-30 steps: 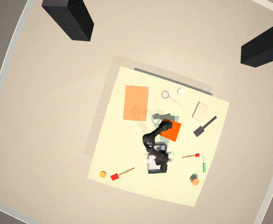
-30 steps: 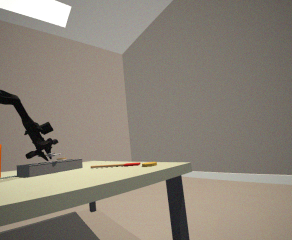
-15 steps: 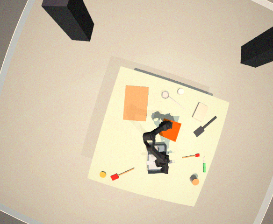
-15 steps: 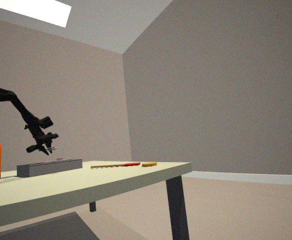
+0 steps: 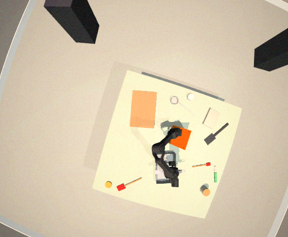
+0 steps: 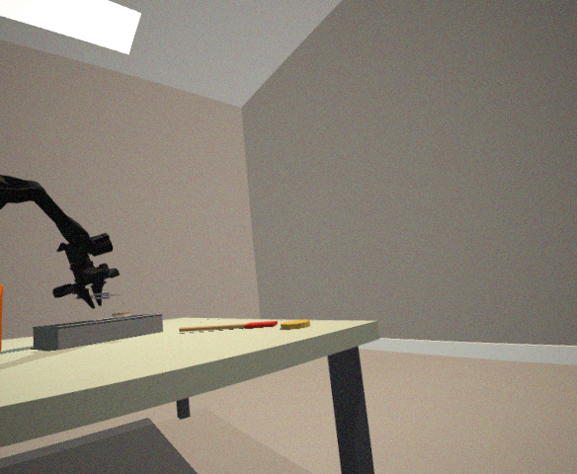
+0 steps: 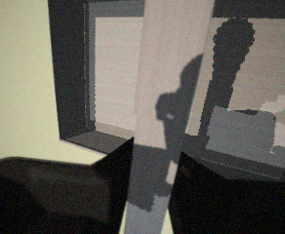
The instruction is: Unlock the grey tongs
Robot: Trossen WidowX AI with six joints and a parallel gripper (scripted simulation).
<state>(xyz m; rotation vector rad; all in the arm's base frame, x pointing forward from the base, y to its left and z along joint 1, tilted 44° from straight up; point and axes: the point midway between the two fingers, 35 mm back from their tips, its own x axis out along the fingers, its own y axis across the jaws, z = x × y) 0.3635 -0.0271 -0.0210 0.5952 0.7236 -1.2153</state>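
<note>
Right now my gripper tip is 54 cm past the wooden board, 35 cm to the left of it and 9 cm above it. The rest, counted from my gripper tip: yellow disc (29 cm ahead, 59 cm to the right, 9 cm below); then black scraper (41 cm behind, 44 cm to the left, 10 cm below); then roasting tin (4 cm to the right, 7 cm below).
</note>
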